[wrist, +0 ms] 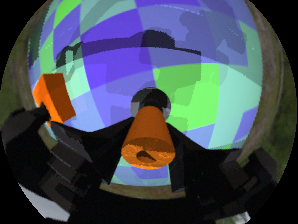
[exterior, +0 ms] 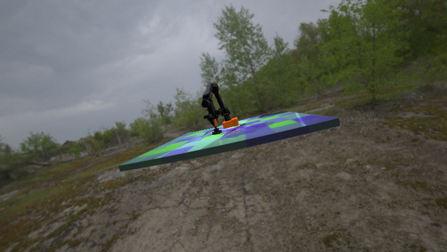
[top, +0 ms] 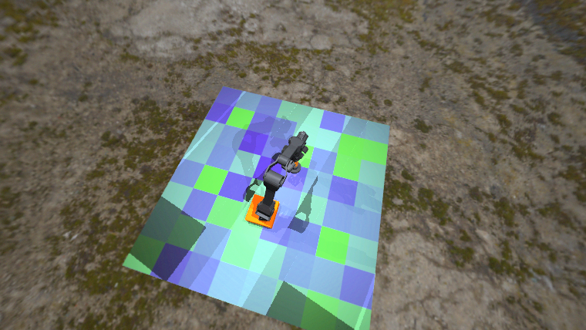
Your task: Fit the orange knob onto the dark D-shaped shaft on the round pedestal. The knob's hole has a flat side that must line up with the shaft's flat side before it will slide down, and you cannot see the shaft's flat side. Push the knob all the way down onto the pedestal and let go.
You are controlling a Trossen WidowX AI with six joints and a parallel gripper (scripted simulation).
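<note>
The round pedestal lies 40 mm below my gripper tip. Round my gripper tip: orange knob (20 mm above).
</note>
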